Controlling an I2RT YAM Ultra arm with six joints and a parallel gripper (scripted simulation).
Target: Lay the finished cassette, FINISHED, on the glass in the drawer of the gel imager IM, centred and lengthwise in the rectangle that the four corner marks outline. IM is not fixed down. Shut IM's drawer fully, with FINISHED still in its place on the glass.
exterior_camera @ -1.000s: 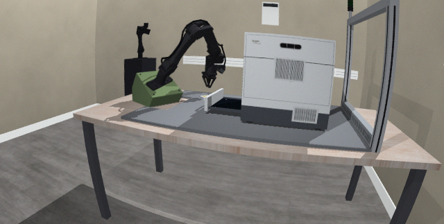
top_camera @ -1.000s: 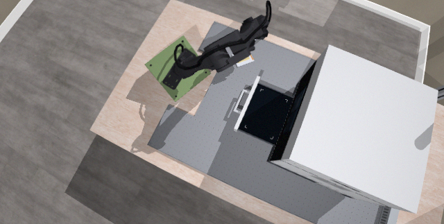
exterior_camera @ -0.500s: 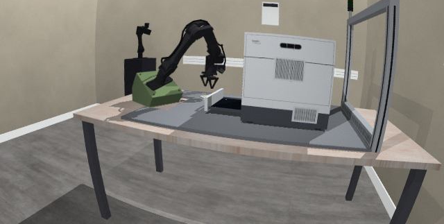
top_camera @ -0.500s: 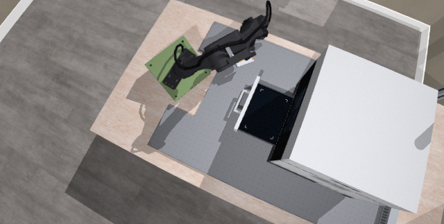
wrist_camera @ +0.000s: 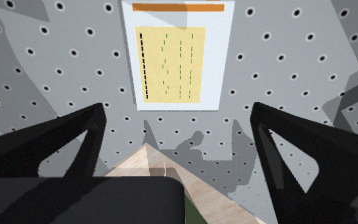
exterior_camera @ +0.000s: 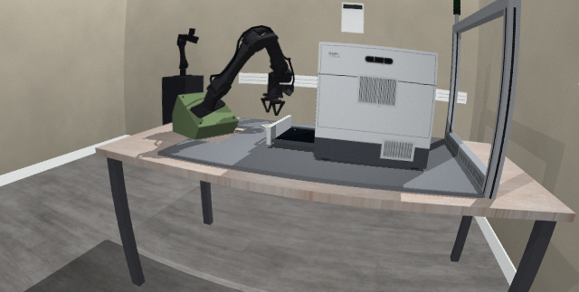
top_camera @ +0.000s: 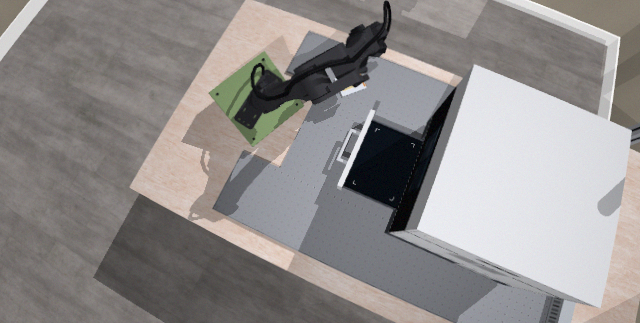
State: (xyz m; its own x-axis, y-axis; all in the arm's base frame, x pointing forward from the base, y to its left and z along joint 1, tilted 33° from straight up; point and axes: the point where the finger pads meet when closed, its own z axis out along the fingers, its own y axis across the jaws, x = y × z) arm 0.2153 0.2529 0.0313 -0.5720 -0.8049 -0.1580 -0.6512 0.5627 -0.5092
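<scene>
The cassette FINISHED is 10 mm to the left of my hand and 70 mm below it. The rest, counted from my hand: drawer: 250 mm ahead, 230 mm to the right, 30 mm below.
</scene>
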